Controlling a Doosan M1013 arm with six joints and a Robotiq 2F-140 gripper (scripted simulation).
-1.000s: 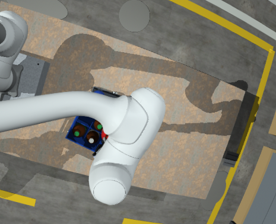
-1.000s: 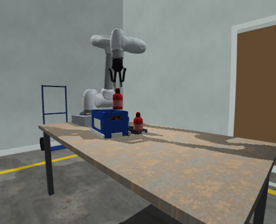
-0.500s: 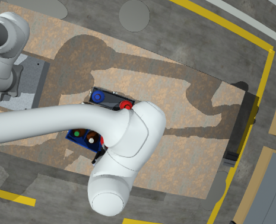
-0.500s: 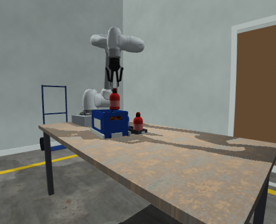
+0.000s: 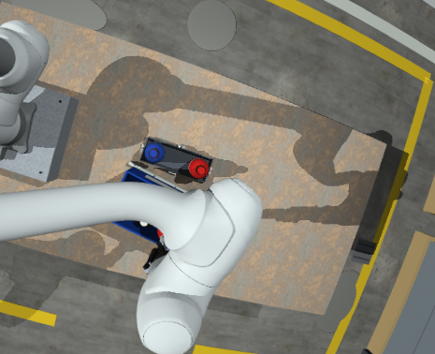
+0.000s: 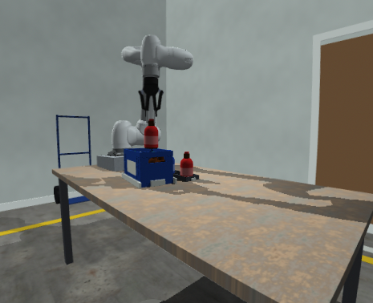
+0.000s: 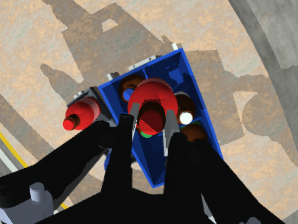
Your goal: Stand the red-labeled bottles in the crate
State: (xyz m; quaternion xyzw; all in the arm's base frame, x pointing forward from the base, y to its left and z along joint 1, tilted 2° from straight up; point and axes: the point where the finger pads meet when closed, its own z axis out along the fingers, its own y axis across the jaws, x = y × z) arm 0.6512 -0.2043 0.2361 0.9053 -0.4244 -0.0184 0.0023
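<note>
The red bottle lies 9 cm below my hand. From my hand the other things lie so: blue-capped bottle: 11 cm behind, 22 cm to the left, 27 cm below; then red-labeled bottle: 7 cm ahead, 20 cm to the left, 27 cm below; then blue crate: 7 cm behind, 2 cm to the left, 27 cm below.
</note>
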